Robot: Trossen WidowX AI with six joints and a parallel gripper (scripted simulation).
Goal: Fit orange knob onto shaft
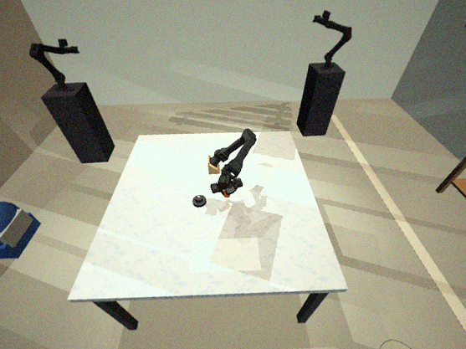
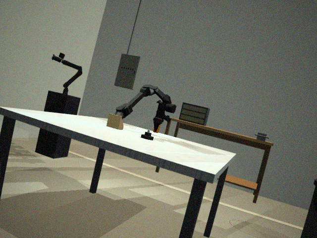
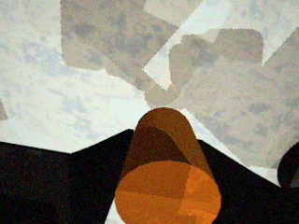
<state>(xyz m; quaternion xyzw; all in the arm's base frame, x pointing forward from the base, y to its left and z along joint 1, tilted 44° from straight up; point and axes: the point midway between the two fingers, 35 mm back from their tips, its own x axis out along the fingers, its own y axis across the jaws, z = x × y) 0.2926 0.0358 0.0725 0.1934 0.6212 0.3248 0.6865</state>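
The round dark pedestal is 17 cm to the right of my gripper tip and 2 cm below it. Round my gripper tip: orange knob 3 cm above.
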